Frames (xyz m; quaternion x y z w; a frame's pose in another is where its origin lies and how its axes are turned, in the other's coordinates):
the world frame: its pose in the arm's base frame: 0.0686 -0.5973 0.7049 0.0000 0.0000 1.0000 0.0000
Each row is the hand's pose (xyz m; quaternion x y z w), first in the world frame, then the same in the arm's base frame.
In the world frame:
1: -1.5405 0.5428 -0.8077 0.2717 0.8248 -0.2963 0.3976
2: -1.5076 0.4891 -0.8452 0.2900 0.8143 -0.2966 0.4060
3: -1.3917 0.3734 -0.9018 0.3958 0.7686 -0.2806 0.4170
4: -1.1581 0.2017 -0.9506 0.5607 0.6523 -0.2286 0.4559
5: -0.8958 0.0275 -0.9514 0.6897 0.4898 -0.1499 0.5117
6: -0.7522 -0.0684 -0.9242 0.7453 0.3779 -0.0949 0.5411
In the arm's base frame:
1: 1.6091 -1.1401 -0.1028 -0.8248 0.2717 0.3976 0.2963
2: 1.5762 -1.0864 -0.1403 -0.8143 0.2900 0.4060 0.2966
3: 1.4603 -0.9707 -0.1969 -0.7686 0.3958 0.4170 0.2806
4: 1.2267 -0.7990 -0.2457 -0.6523 0.5607 0.4559 0.2286
5: 0.9644 -0.6248 -0.2465 -0.4898 0.6897 0.5117 0.1499
6: 0.8208 -0.5289 -0.2193 -0.3779 0.7453 0.5411 0.0949

